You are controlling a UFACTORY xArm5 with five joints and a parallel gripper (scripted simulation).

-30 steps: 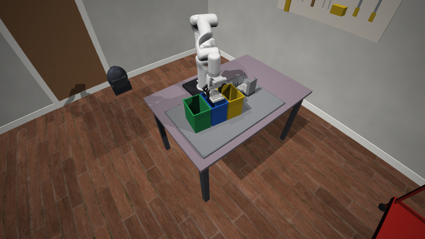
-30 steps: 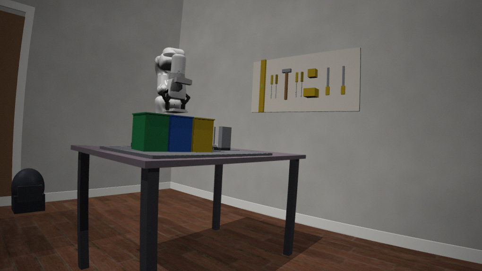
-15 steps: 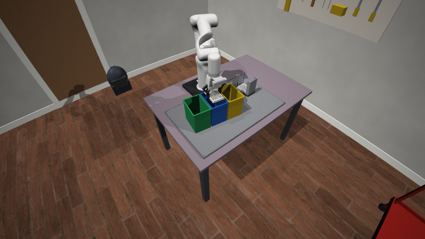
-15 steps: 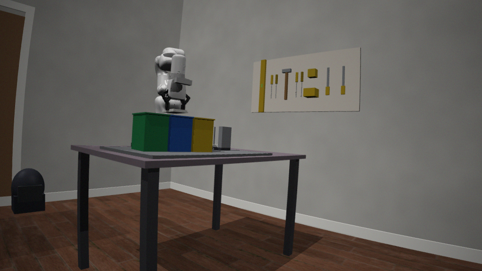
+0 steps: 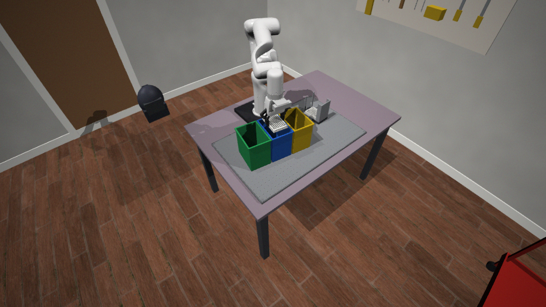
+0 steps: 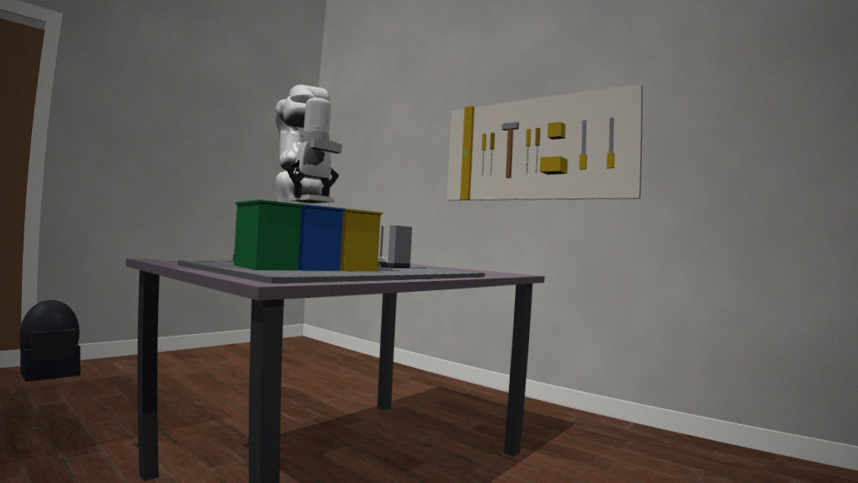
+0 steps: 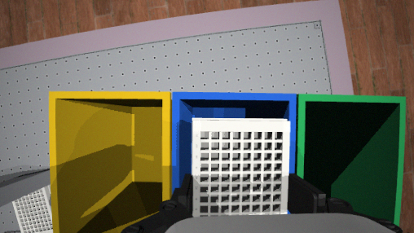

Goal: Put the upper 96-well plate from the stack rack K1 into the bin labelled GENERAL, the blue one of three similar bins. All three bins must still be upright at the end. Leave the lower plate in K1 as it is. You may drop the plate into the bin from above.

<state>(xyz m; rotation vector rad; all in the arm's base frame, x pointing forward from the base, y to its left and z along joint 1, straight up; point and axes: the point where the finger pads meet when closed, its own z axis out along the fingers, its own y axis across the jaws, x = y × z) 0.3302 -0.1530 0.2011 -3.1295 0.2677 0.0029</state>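
Right now my hand is 10 mm above the 96-well plate. Round my hand: green bin (20 mm behind, 130 mm to the right, 130 mm below); blue bin (130 mm below); yellow bin (20 mm ahead, 130 mm to the left, 130 mm below).
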